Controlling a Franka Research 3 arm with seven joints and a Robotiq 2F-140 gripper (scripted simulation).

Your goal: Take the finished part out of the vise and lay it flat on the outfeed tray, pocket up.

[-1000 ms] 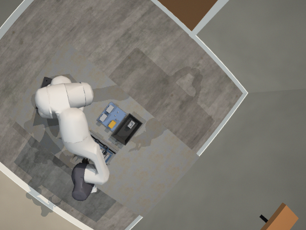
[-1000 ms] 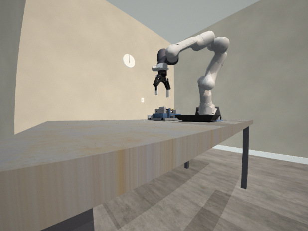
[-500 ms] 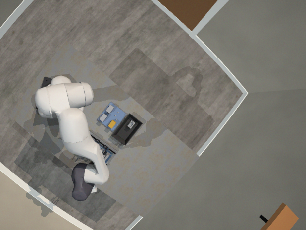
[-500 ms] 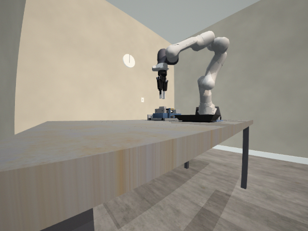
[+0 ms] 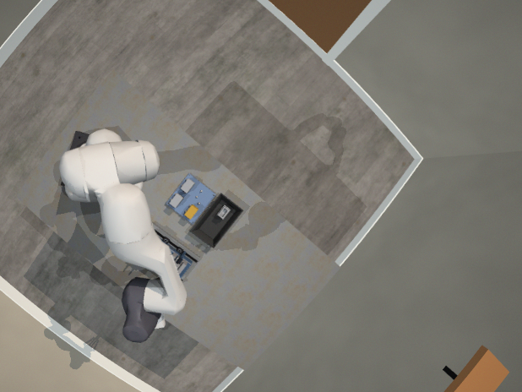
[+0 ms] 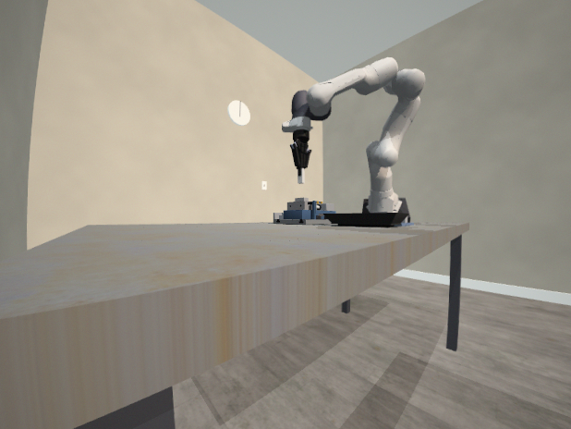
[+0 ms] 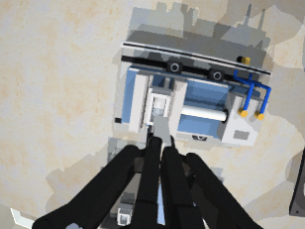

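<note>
My gripper is now 170 mm above the blue vise, 70 mm past it and 10 mm to the left of it. Round my hand: orange block: 240 mm to the left, 190 mm below, 130 mm behind; then blue fixture plate: 280 mm to the left, 210 mm below, 180 mm behind.
</note>
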